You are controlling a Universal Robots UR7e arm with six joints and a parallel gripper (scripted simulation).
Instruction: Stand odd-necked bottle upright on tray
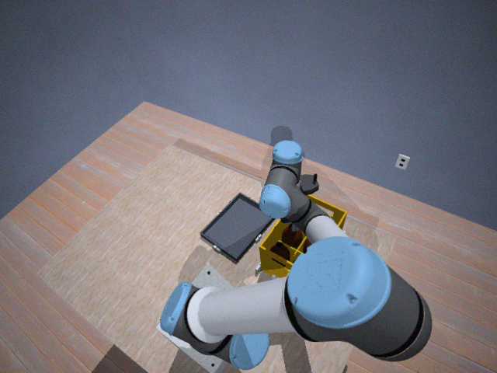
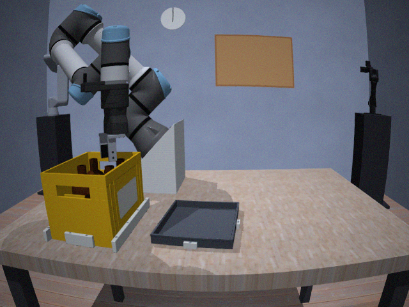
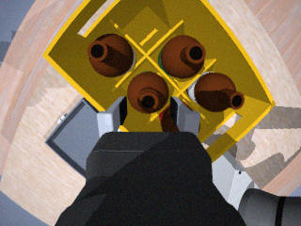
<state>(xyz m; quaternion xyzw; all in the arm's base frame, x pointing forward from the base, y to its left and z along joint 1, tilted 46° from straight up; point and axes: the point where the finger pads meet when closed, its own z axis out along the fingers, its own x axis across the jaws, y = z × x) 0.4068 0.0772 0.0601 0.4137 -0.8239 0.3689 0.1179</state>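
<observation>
Now: the yellow crate 11 cm below my hand, 4 cm to the right of it and 1 cm ahead of it. From my hand the other things lie so: dark tray 23 cm to the left, 19 cm below, 5 cm behind; then bottle 11 cm below, 9 cm ahead, 1 cm to the left.
</observation>
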